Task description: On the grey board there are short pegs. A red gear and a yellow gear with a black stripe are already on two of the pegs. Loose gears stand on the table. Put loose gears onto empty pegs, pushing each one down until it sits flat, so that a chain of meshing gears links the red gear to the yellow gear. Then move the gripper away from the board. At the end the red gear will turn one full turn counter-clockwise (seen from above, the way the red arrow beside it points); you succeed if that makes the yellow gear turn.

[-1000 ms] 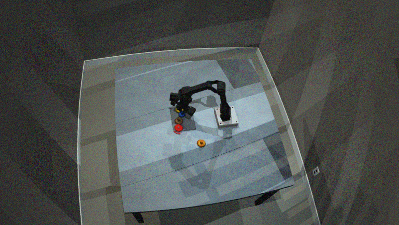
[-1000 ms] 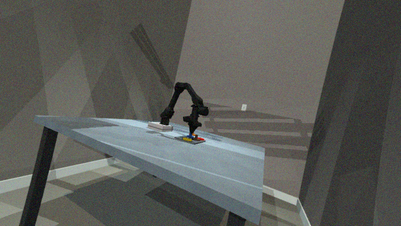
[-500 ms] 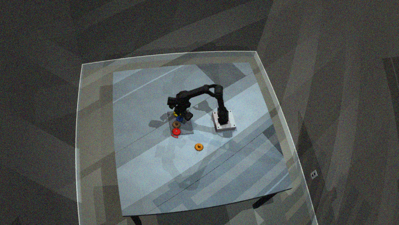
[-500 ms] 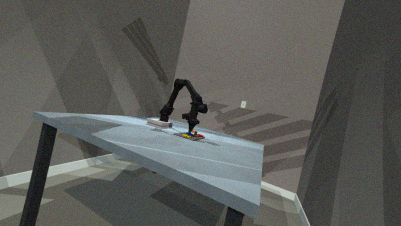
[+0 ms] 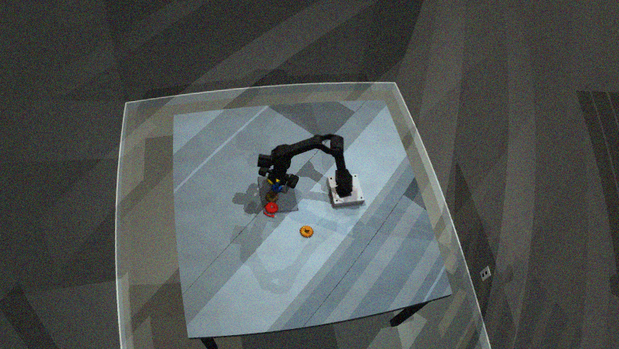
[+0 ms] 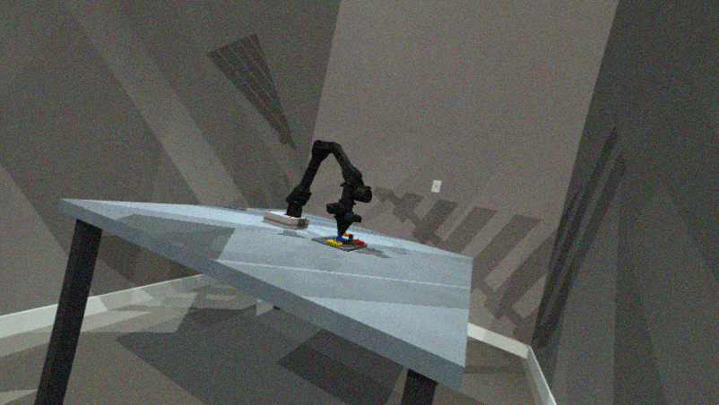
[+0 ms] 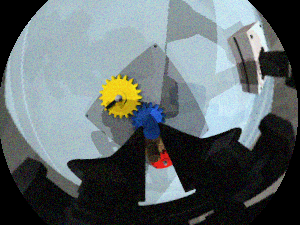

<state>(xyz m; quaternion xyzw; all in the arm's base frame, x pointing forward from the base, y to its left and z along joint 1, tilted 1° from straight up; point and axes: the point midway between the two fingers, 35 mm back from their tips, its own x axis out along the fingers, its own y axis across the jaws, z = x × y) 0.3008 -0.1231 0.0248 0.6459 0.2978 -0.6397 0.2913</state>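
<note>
The blue gear is 1 cm below my gripper tip. The rest, counted from my gripper tip: yellow gear: 5 cm to the right, 3 cm below; red gear: 6 cm ahead, 10 cm to the left, 3 cm below; brown gear: 4 cm ahead, 4 cm to the left, 2 cm below.
</note>
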